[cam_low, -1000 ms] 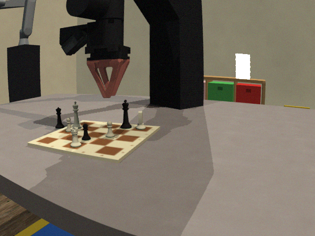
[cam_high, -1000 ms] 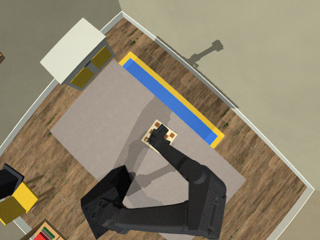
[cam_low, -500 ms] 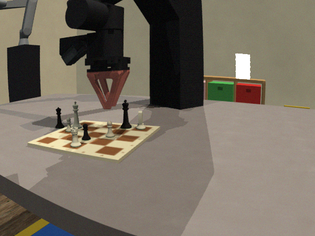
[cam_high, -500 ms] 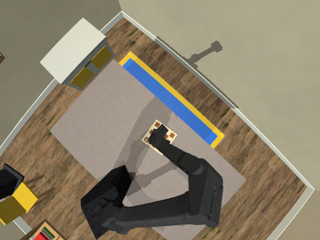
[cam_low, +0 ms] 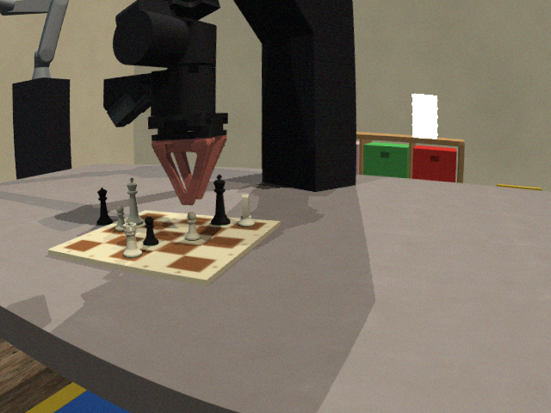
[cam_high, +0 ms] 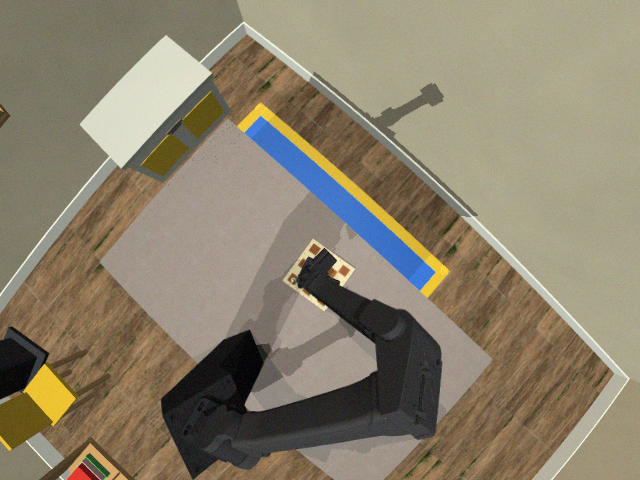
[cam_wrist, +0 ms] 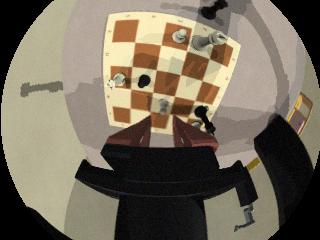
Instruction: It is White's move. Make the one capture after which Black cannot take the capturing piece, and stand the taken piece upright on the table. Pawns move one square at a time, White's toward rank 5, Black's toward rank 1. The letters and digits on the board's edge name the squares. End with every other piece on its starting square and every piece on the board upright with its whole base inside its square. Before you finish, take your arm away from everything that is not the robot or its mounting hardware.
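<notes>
Right now the chessboard is 50 mm below my hand, 40 mm to the right of it and 10 mm behind it. From my hand the other things lie so: black pawn: 40 mm to the right, 40 mm below, 30 mm ahead; white rook: 70 mm ahead, 50 mm to the right, 40 mm below; tall black piece: 80 mm behind, 20 mm below, 10 mm to the left.
</notes>
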